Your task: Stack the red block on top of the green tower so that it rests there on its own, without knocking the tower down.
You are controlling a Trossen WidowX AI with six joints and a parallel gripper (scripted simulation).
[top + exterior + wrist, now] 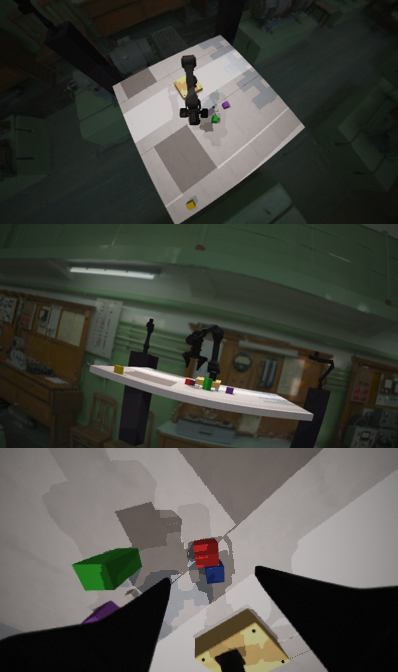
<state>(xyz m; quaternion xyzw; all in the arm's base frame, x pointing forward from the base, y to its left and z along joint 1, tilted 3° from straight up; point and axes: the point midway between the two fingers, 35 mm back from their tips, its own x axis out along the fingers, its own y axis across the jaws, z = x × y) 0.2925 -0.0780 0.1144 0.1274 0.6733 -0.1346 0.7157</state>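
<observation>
Now: gripper tip 90 mm above the red block. Round my gripper tip: blue block (50 mm behind, 100 mm below); then purple block (30 mm behind, 290 mm to the left, 90 mm below); then yellow block (560 mm ahead, 230 mm to the right, 90 mm below).
</observation>
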